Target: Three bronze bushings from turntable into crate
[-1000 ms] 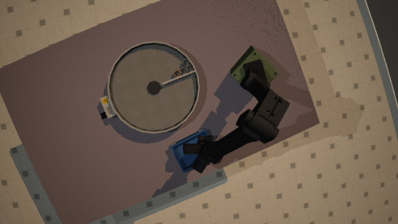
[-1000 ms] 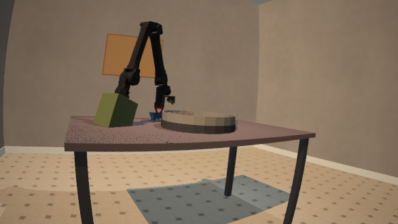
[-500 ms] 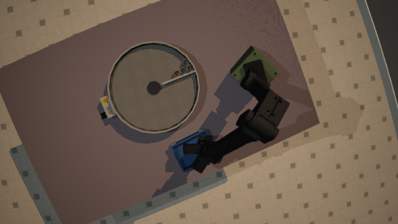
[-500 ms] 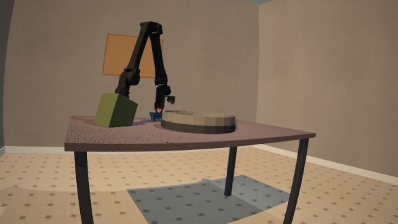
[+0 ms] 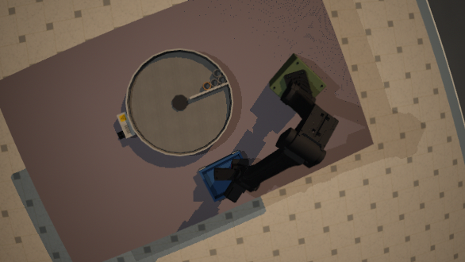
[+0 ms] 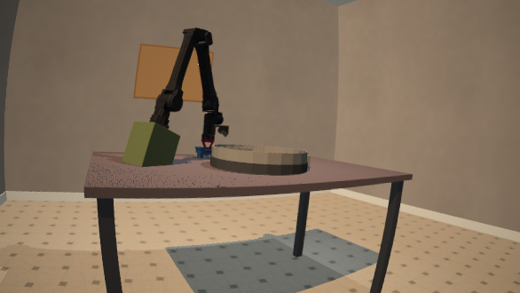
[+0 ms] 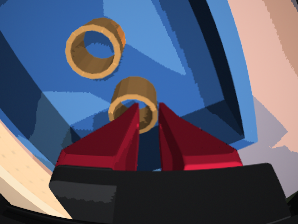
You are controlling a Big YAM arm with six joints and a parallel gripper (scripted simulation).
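My hand is 5 cm short of the blue crate, 2 cm to the right of it and 1 cm above it. From my hand the other things lie so: turntable: 14 cm ahead, 33 cm to the right, 2 cm above.
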